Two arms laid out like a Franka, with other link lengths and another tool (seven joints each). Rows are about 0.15 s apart.
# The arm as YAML. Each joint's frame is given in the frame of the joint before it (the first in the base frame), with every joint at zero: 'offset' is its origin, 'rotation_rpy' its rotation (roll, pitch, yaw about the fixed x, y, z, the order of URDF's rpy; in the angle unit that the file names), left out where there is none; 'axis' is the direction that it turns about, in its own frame. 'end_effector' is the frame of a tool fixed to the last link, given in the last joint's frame.
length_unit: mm
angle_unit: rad
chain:
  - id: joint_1
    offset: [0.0, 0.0, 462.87]
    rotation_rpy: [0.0, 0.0, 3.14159]
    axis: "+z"
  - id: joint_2
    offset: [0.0, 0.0, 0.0]
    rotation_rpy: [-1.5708, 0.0, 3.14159]
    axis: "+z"
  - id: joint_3
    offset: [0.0, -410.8, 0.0]
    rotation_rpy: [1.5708, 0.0, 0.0]
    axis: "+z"
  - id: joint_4
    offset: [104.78, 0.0, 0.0]
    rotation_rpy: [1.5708, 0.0, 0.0]
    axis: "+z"
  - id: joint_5
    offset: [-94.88, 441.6, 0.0]
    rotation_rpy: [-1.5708, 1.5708, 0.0]
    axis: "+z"
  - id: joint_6
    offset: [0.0, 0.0, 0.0]
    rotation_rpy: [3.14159, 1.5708, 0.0]
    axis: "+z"
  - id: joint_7
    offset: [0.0, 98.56, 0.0]
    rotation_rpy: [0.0, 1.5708, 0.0]
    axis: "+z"
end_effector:
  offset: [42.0, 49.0, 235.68]
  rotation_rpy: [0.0, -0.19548, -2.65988]
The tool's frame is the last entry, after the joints.
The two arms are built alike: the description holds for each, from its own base.
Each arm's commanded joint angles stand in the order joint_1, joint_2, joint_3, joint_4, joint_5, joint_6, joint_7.
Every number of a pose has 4 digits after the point.
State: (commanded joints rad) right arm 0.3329 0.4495 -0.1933 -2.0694 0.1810 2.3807 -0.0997; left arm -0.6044 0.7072 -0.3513 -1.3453 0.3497 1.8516 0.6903
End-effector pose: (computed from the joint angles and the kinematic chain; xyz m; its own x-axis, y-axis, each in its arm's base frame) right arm 0.7110 0.1519 0.2376 -0.3760 -0.9113 -0.1680 -0.9250 0.3585 0.1258; left arm 0.6082 -0.6692 0.3495 -0.7989 0.5958 -0.0823 0.5819 0.8003 0.1449
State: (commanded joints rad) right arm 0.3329 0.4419 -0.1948 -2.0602 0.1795 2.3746 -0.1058; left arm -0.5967 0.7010 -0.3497 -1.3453 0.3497 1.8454 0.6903
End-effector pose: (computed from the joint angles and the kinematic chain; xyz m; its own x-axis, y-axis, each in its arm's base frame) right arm 0.7158 0.1526 0.2467 -0.3680 -0.9133 -0.1747 -0.9287 0.3518 0.1172; left arm 0.6140 -0.6627 0.3540 -0.8043 0.5884 -0.0828 0.5739 0.8054 0.1485
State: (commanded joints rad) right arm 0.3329 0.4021 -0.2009 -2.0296 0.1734 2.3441 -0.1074; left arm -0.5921 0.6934 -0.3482 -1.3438 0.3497 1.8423 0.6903
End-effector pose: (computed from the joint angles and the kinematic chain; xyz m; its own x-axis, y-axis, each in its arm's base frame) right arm 0.7321 0.1540 0.2869 -0.3570 -0.9127 -0.1987 -0.9340 0.3468 0.0853; left arm 0.6186 -0.6591 0.3610 -0.8075 0.5831 -0.0889 0.5678 0.8093 0.1504
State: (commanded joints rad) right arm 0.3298 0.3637 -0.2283 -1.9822 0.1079 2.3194 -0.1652; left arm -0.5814 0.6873 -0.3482 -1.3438 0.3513 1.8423 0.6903
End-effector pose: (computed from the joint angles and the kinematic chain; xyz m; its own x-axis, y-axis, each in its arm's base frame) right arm 0.7541 0.1356 0.3355 -0.2695 -0.9446 -0.1872 -0.9622 0.2719 0.0132; left arm 0.6264 -0.6526 0.3664 -0.8128 0.5747 -0.0954 0.5587 0.8153 0.1519
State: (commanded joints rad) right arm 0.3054 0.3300 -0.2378 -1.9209 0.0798 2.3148 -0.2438; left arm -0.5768 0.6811 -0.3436 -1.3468 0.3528 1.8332 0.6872
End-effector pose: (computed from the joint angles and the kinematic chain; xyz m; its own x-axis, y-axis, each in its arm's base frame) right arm 0.7826 0.1166 0.3931 -0.1869 -0.9623 -0.1977 -0.9758 0.2051 -0.0759; left arm 0.6306 -0.6447 0.3685 -0.8188 0.5667 -0.0913 0.5496 0.8199 0.1606
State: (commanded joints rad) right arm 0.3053 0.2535 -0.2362 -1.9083 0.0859 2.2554 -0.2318; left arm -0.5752 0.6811 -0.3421 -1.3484 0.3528 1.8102 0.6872
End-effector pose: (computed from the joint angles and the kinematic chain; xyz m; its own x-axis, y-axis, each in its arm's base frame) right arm 0.7780 0.1193 0.4509 -0.1941 -0.9536 -0.2301 -0.9708 0.2205 -0.0949; left arm 0.6289 -0.6375 0.3647 -0.8227 0.5644 -0.0686 0.5477 0.8191 0.1708
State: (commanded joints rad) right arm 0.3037 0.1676 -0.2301 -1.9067 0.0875 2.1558 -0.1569; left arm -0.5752 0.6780 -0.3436 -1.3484 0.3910 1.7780 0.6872
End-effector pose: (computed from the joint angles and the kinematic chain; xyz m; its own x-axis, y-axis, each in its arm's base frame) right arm 0.7587 0.1194 0.5022 -0.2630 -0.9301 -0.2562 -0.9549 0.2890 -0.0688; left arm 0.6303 -0.6271 0.3649 -0.8147 0.5774 -0.0537 0.5554 0.8035 0.2144
